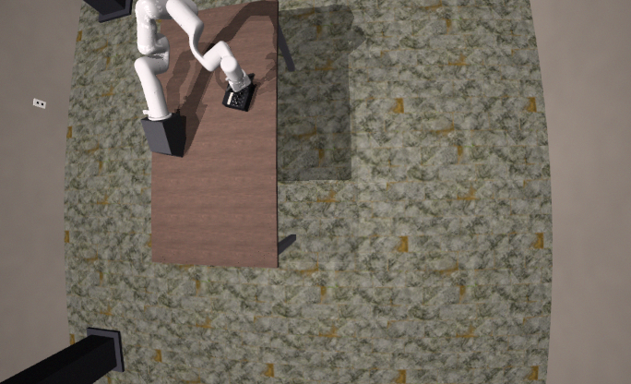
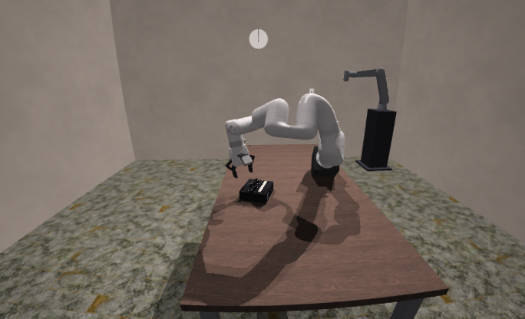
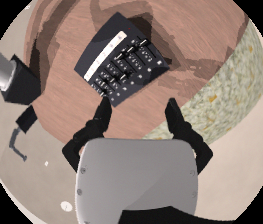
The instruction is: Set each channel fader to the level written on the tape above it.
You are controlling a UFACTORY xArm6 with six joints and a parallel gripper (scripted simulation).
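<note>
Right now my hand is 60 mm past the fader cap, 60 mm above it and 10 mm to the left of it.
</note>
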